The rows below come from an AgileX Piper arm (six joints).
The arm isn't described. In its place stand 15 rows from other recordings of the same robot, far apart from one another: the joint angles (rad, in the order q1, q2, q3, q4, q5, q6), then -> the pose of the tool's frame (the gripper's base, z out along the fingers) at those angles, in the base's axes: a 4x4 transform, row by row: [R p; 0 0 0 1], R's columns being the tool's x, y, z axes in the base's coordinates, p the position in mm.
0.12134 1.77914 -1.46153 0.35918 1.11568 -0.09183 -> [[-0.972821, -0.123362, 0.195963, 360.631], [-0.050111, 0.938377, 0.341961, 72.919], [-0.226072, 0.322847, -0.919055, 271.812], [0, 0, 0, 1]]
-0.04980 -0.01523 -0.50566 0.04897 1.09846 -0.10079 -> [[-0.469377, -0.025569, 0.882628, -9.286], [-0.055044, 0.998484, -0.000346, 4.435], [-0.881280, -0.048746, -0.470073, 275.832], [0, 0, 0, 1]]
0.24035 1.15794 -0.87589 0.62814 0.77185 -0.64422 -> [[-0.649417, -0.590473, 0.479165, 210.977], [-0.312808, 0.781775, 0.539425, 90.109], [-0.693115, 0.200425, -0.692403, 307.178], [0, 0, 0, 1]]
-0.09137 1.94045 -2.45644 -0.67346 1.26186 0.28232 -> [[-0.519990, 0.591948, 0.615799, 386.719], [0.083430, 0.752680, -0.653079, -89.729], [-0.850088, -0.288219, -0.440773, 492.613], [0, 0, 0, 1]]
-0.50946 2.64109 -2.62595 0.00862 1.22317 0.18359 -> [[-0.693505, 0.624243, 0.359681, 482.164], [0.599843, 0.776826, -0.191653, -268.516], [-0.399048, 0.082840, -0.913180, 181.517], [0, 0, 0, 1]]
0.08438 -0.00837 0.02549 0.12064 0.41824 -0.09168 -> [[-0.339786, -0.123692, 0.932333, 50.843], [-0.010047, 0.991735, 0.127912, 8.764], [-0.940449, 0.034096, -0.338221, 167.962], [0, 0, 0, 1]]
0.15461 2.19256 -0.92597 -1.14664 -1.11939 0.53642 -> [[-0.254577, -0.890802, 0.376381, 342.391], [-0.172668, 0.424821, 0.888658, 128.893], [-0.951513, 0.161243, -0.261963, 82.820], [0, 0, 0, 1]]
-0.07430 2.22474 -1.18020 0.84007 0.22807 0.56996 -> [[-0.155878, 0.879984, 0.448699, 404.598], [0.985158, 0.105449, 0.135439, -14.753], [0.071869, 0.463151, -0.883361, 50.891], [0, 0, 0, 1]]
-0.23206 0.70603 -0.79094 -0.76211 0.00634 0.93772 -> [[0.200695, 0.202226, 0.958554, 139.239], [0.132102, 0.963939, -0.231021, -33.314], [-0.970706, 0.172991, 0.166743, 415.390], [0, 0, 0, 1]]
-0.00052 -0.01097 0.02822 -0.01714 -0.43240 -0.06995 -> [[0.480175, 0.035365, 0.876460, 45.549], [-0.085656, 0.996302, 0.006726, 0.630], [-0.872981, -0.078304, 0.481428, 241.783], [0, 0, 0, 1]]
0.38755 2.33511 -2.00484 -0.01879 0.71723 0.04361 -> [[-0.769154, -0.348841, 0.535455, 485.703], [-0.282164, 0.937158, 0.205230, 197.047], [-0.573398, 0.006768, -0.819249, 186.565], [0, 0, 0, 1]]
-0.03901 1.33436 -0.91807 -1.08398 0.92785 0.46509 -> [[-0.895676, 0.150531, 0.418456, 253.707], [-0.229044, 0.650411, -0.724226, -74.320], [-0.381187, -0.744517, -0.548079, 296.483], [0, 0, 0, 1]]
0.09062 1.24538 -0.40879 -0.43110 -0.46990 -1.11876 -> [[0.247865, -0.326759, 0.912026, 227.256], [-0.961512, 0.032239, 0.272865, 37.940], [-0.118564, -0.944558, -0.306192, 220.350], [0, 0, 0, 1]]
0.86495 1.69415 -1.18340 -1.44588 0.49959 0.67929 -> [[0.046847, -0.499705, 0.864928, 280.252], [-0.868968, 0.406654, 0.282007, 262.124], [-0.492646, -0.764806, -0.415177, 277.708], [0, 0, 0, 1]]
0.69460 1.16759 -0.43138 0.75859 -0.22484 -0.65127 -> [[-0.406156, -0.492068, 0.770004, 175.920], [-0.216876, 0.870467, 0.441873, 128.394], [-0.887695, 0.012474, -0.460264, 221.986], [0, 0, 0, 1]]
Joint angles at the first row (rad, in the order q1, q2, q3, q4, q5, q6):
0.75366, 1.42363, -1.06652, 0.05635, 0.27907, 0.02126
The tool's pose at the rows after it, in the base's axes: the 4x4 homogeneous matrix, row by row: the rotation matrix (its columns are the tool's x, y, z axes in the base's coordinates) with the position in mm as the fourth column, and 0 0 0 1 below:
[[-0.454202, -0.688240, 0.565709, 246.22], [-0.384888, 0.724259, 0.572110, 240.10], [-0.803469, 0.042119, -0.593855, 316.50], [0, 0, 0, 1]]
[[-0.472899, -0.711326, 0.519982, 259.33], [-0.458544, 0.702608, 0.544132, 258.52], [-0.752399, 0.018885, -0.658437, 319.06], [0, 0, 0, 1]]
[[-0.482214, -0.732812, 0.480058, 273.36], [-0.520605, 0.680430, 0.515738, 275.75], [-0.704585, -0.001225, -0.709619, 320.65], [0, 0, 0, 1]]
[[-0.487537, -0.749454, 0.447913, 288.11], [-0.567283, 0.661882, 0.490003, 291.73], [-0.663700, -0.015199, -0.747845, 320.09], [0, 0, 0, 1]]
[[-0.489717, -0.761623, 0.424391, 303.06], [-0.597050, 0.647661, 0.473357, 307.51], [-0.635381, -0.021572, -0.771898, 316.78], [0, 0, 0, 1]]
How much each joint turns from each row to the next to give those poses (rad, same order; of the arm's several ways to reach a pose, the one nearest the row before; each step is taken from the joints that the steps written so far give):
0.01423, 0.08740, -0.12368, -0.00885, 0.12368, -0.02633
0.01036, 0.09042, -0.13668, -0.00323, 0.12928, -0.02764
0.00528, 0.09189, -0.13878, -0.00035, 0.11728, -0.03076
0.00144, 0.09238, -0.13538, 0.00025, 0.09902, -0.02567
0.00042, 0.09282, -0.12902, 0.00313, 0.07350, -0.01910

